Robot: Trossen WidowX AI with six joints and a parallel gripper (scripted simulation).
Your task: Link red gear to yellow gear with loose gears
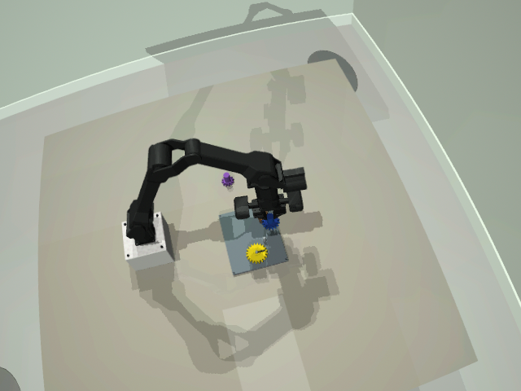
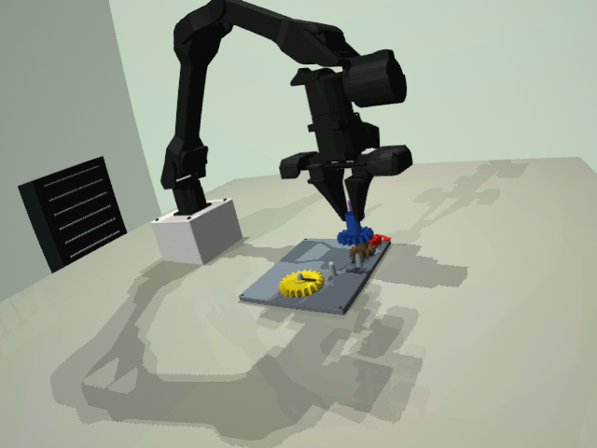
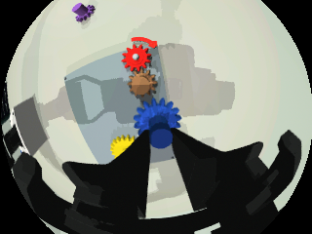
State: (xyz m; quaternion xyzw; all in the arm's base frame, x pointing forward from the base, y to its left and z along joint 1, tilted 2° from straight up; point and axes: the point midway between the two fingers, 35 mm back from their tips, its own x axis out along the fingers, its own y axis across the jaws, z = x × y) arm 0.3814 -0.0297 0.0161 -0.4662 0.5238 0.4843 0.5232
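Now: gripper tip 10 mm past the brown gear, 40 mm to the right of it and 60 mm above it. Round my gripper tip: red gear (10 mm behind, 80 mm to the left, 70 mm below); blue gear (10 mm below); yellow gear (60 mm behind, 70 mm to the right, 60 mm below).
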